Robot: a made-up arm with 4 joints.
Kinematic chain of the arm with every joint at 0, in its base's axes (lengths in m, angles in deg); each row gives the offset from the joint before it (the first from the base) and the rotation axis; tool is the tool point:
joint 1: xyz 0 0 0.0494 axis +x
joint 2: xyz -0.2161 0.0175 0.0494 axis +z
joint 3: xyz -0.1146 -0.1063 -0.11 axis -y
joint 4: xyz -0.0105 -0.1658 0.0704 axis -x
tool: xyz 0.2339 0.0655 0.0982
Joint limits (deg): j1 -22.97..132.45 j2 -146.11..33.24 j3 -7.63..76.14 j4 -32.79..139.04
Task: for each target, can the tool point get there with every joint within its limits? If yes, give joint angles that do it. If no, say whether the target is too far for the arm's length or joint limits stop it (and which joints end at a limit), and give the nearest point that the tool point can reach.
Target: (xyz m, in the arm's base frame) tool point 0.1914 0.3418 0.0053
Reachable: no: joint limits stop it (at a limit: joint 2, joint 3, joint 4) | nearest point 0.0090 0.1957 0.0241 | short by 0.234 m
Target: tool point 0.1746 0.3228 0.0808
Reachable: no: joint limits stop it (at a limit: joint 1, joint 2, joint 3, joint 4) | nearest point 0.0090 0.1969 0.0364 | short by 0.213 m
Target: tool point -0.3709 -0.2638 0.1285
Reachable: yes | joints 35.19 -5.82 57.66 2.57
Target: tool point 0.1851 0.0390 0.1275
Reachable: no: joint limits stop it (at a limit: joint 1, joint 2, joint 3) | nearest point 0.0235 -0.0646 0.1758 | short by 0.198 m
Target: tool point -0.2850 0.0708 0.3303
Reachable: yes | joints 31.52 -131.14 54.22 20.20
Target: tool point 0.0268 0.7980 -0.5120
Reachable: no: too far | nearest point -0.1420 0.2319 -0.1138 | short by 0.712 m
